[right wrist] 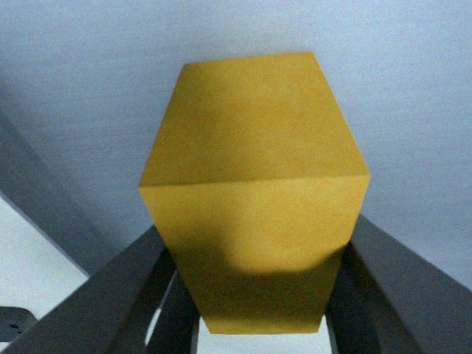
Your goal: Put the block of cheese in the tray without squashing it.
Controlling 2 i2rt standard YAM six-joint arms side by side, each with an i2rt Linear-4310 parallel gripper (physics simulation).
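Note:
The block of cheese (255,120), a yellow-orange block, fills the middle of the right wrist view. My right gripper (255,186) is shut on it, with one dark finger against each side. The block's far end is down at the floor of the blue-grey metal tray (400,65), and no gap shows under its far edge. Its sides look straight, with no dent visible. The underside and the finger contact faces are hidden. My left gripper cannot be made out in this view.
The tray's raised side wall (30,165) runs diagonally at the left, near the left finger. A pale surface lies outside it. A dark rounded part with small holes (15,322) shows at the lower left edge; what it belongs to is unclear.

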